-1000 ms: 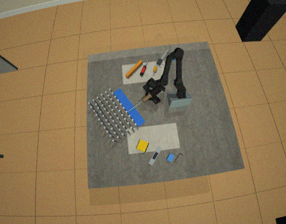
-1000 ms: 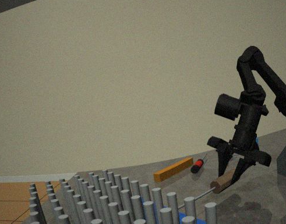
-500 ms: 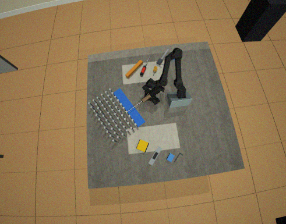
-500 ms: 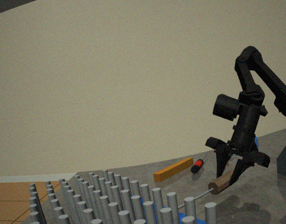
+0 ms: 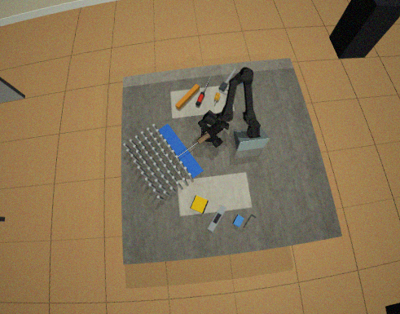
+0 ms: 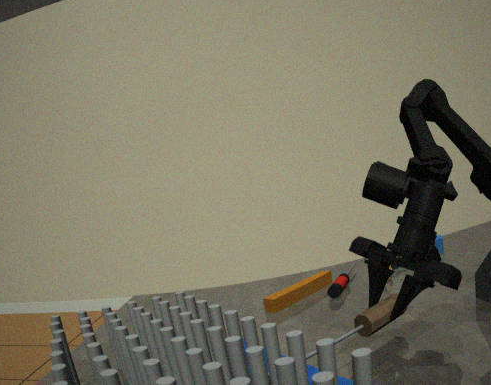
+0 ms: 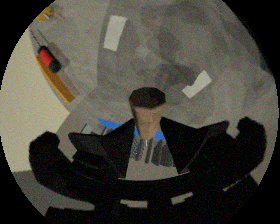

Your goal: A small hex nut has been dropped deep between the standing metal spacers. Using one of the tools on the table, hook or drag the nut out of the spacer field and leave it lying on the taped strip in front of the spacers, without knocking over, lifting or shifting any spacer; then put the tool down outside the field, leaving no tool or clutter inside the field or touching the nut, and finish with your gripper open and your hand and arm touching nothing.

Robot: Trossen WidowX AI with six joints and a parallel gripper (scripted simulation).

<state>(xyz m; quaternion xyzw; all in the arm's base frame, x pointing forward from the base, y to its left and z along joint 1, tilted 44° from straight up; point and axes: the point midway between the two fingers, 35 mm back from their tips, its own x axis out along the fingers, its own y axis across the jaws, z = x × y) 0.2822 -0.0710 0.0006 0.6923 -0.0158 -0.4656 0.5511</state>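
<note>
Now: the blue taped strip 160 mm ahead of my gripper tip, 50 mm to the left of it and 40 mm below it. Also, from my gripper tip: hook tool (90 mm ahead, 50 mm to the left, 10 mm below); yellow block (400 mm to the left, 60 mm ahead, 20 mm below); orange bar (330 mm to the right, 80 mm ahead, 20 mm below).
</note>
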